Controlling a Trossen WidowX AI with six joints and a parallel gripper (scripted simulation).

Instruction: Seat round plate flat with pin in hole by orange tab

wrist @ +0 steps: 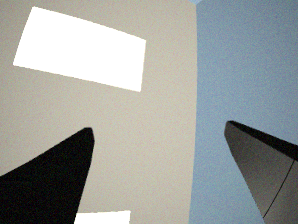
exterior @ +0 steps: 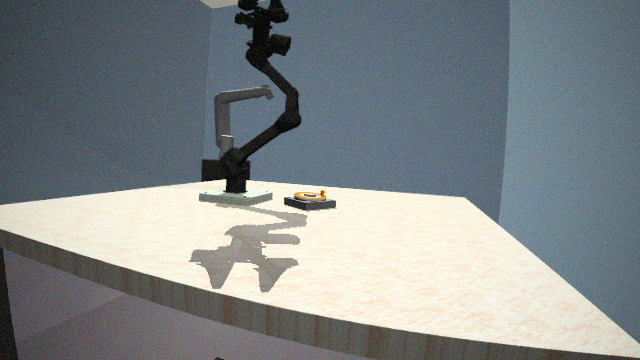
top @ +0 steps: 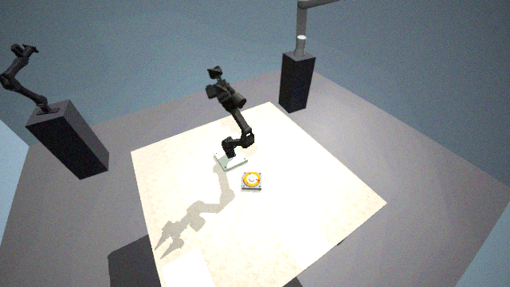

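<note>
The plate lies 670 mm below my gripper tip, 150 mm ahead of it and 140 mm to the left of it. Also, from my gripper tip: base 680 mm below, 140 mm ahead, 120 mm to the left.
</note>
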